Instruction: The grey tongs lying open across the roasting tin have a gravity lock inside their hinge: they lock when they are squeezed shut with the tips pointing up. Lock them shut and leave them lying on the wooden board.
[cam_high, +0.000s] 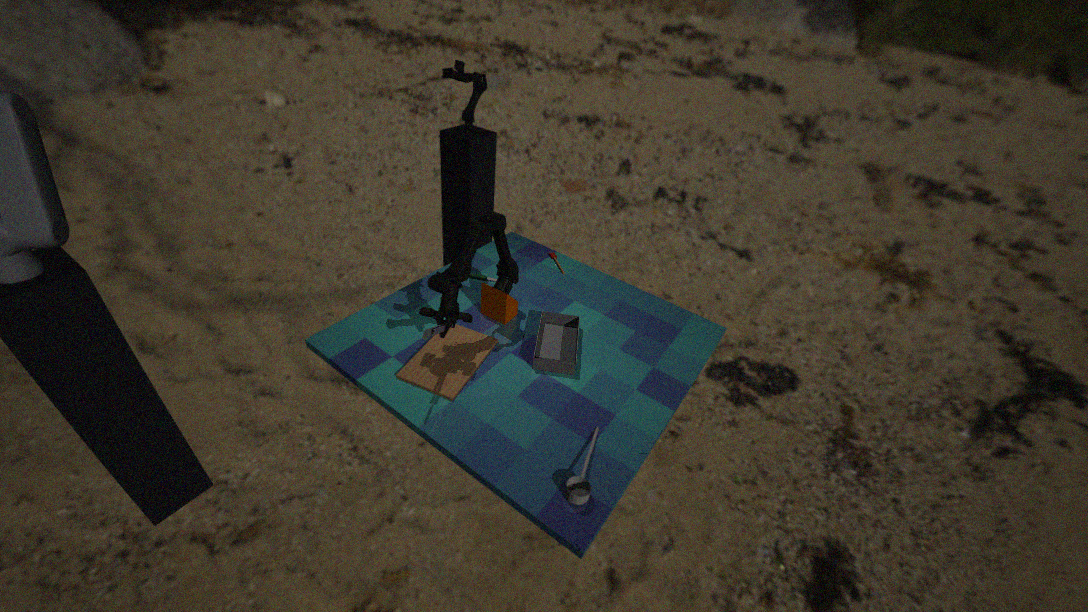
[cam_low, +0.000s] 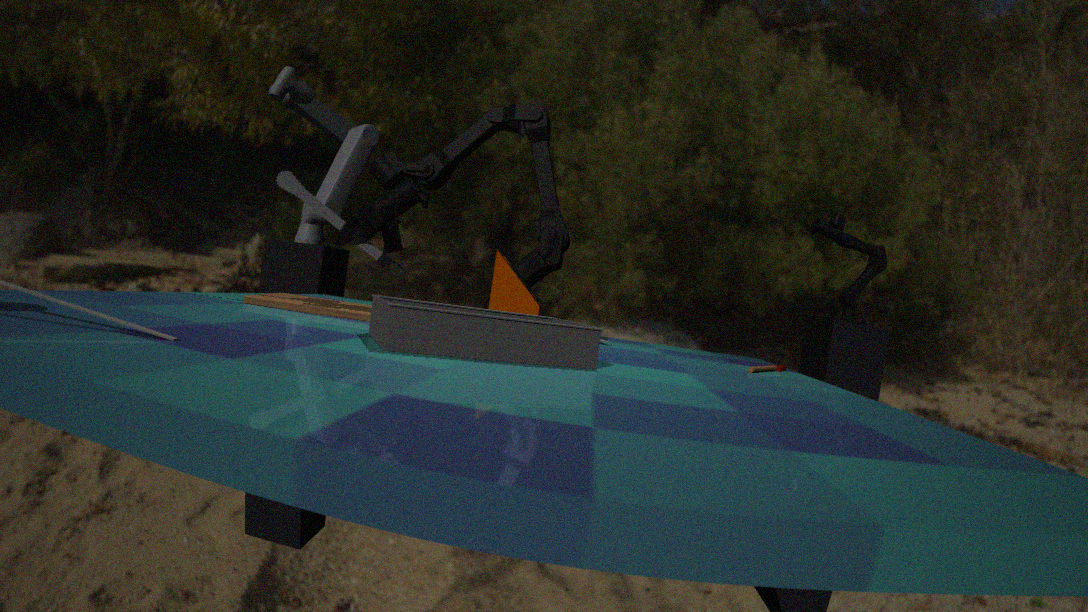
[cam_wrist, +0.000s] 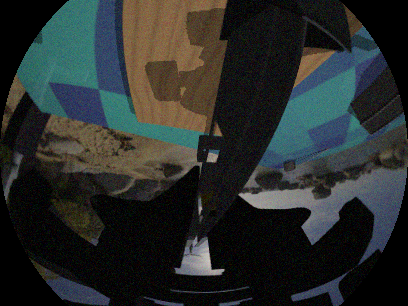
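The wooden board is 130 mm below my gripper tip and 40 mm to the left of it. Round my gripper tip: grey roasting tin (370 mm to the left, 280 mm ahead, 110 mm below).
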